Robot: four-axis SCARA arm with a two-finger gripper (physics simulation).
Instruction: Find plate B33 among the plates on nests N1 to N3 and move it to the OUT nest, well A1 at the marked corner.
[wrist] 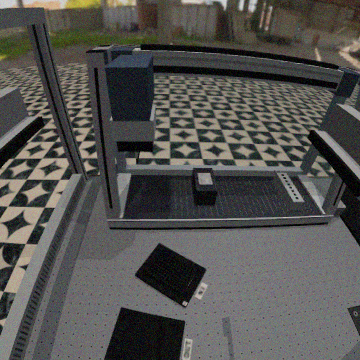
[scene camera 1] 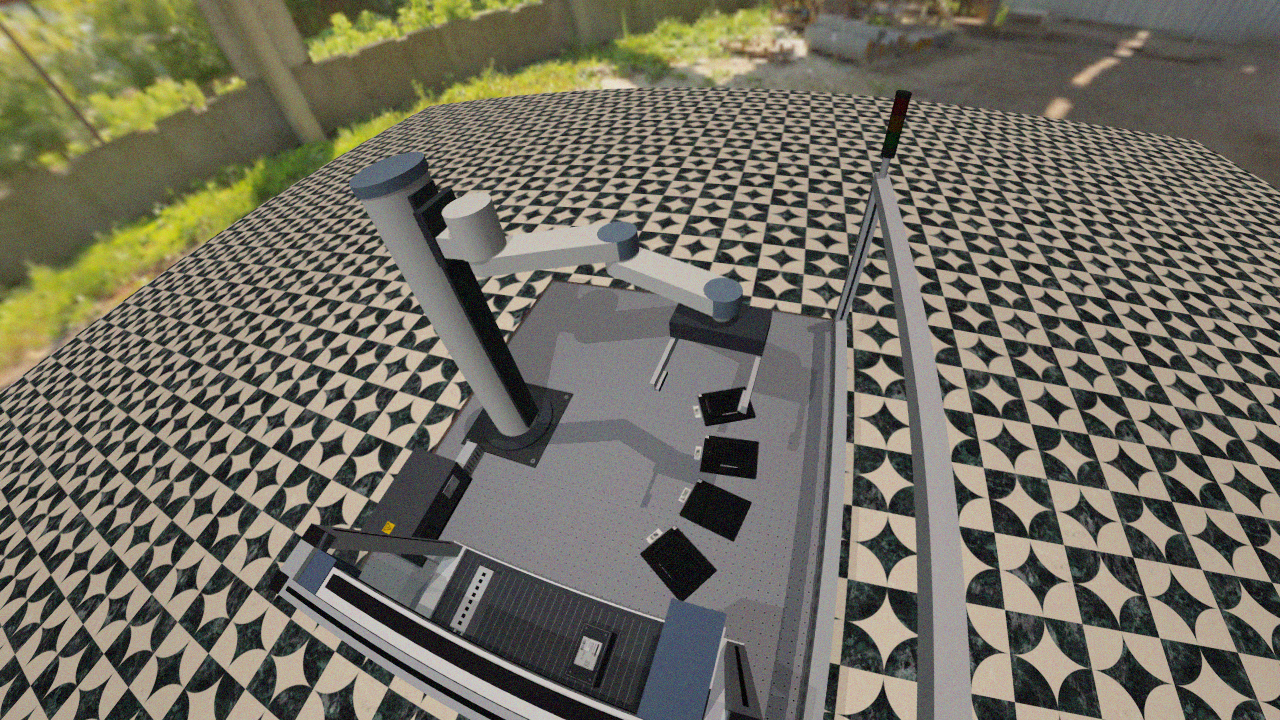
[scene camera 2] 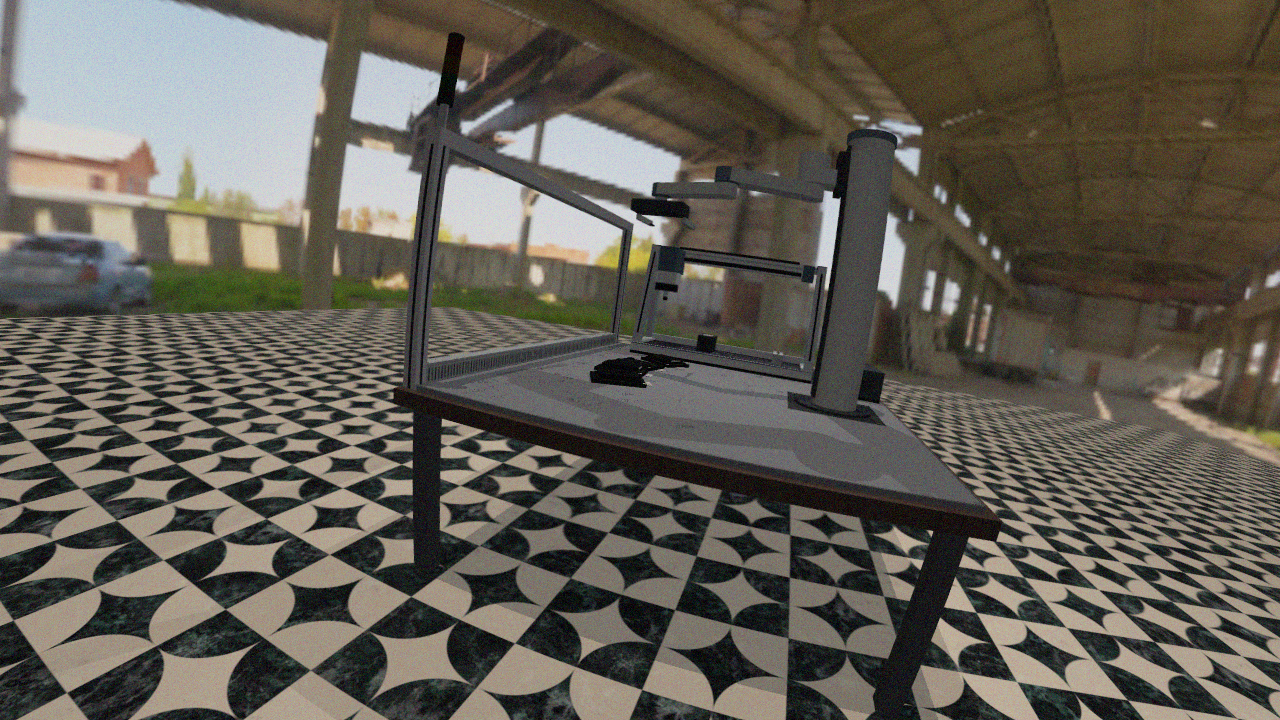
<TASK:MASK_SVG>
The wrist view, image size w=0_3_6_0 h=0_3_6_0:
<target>gripper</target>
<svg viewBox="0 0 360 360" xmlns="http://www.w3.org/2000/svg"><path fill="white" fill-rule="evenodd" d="M335 103L323 130L310 129L307 138L335 170L353 195L360 196L360 112L350 105ZM18 87L2 88L0 90L0 167L44 125L41 116L28 115Z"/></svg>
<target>black plate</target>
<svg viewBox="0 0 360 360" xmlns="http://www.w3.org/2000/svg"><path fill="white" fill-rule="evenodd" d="M160 248L143 272L183 296L198 269Z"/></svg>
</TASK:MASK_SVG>
